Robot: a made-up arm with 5 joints.
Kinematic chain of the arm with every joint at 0, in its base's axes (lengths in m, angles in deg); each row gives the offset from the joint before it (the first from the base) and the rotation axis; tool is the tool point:
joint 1: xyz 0 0 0.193 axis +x
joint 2: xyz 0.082 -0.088 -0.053 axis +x
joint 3: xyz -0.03 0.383 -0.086 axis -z
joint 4: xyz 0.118 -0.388 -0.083 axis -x
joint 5: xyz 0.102 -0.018 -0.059 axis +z
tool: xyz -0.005 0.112 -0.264
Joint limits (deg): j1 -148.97..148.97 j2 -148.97..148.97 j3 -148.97..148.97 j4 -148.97..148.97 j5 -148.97..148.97
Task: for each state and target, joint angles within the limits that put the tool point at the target. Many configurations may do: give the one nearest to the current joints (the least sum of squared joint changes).
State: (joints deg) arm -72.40 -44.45 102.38 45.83 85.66
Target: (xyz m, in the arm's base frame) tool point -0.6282 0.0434 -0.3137
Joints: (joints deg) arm -37.82 0.13 103.24 58.21 88.75
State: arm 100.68 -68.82 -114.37 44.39 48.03
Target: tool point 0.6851 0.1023 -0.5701
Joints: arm 58.81 -105.90 -93.51 60.00 49.59
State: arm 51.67 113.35 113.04 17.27 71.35
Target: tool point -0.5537 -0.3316 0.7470
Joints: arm 38.41 107.70 120.02 48.86 82.67
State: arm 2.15 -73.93 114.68 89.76 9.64
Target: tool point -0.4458 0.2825 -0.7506
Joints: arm 13.77 -62.40 148.97 79.06 26.30
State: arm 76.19 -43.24 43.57 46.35 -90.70
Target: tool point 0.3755 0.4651 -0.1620
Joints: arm 100.78 -28.46 0.84 24.11 -85.09
